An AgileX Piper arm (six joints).
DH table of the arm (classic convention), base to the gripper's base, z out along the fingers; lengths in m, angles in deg. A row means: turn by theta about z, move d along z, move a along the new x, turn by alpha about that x. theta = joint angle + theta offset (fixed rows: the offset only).
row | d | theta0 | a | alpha
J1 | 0.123 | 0 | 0 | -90
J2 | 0 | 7.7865 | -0.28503 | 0
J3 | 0 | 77.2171 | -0.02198 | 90
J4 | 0.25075 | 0 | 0 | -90
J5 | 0 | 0 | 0 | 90
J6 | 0.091 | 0 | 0 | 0
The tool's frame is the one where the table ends.
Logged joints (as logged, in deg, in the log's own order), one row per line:
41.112, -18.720, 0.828, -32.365, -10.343, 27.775
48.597, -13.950, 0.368, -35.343, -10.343, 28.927
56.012, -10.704, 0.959, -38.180, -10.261, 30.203
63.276, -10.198, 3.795, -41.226, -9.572, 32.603
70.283, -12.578, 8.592, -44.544, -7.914, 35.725
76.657, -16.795, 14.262, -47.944, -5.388, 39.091
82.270, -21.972, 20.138, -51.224, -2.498, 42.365
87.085, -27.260, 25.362, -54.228, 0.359, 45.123
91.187, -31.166, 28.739, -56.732, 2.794, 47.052
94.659, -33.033, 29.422, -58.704, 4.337, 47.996
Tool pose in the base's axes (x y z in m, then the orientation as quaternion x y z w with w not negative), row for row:
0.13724, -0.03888, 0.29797, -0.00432, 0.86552, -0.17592, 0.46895
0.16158, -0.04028, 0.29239, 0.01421, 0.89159, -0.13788, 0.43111
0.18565, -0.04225, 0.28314, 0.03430, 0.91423, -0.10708, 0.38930
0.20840, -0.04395, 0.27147, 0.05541, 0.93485, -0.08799, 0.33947
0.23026, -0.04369, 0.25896, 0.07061, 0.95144, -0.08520, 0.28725
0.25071, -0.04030, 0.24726, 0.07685, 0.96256, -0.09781, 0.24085
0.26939, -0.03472, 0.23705, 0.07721, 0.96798, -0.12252, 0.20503
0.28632, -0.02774, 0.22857, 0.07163, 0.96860, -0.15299, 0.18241
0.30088, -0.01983, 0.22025, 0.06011, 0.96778, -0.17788, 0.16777
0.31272, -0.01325, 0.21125, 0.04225, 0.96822, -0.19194, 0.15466
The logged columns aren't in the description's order. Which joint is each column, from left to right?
Columns, left to right: J2, J4, J6, J3, J1, J5.
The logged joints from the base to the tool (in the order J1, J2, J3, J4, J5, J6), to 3 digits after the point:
-10.343, 41.112, -32.365, -18.720, 27.775, 0.828
-10.343, 48.597, -35.343, -13.950, 28.927, 0.368
-10.261, 56.012, -38.180, -10.704, 30.203, 0.959
-9.572, 63.276, -41.226, -10.198, 32.603, 3.795
-7.914, 70.283, -44.544, -12.578, 35.725, 8.592
-5.388, 76.657, -47.944, -16.795, 39.091, 14.262
-2.498, 82.270, -51.224, -21.972, 42.365, 20.138
0.359, 87.085, -54.228, -27.260, 45.123, 25.362
2.794, 91.187, -56.732, -31.166, 47.052, 28.739
4.337, 94.659, -58.704, -33.033, 47.996, 29.422

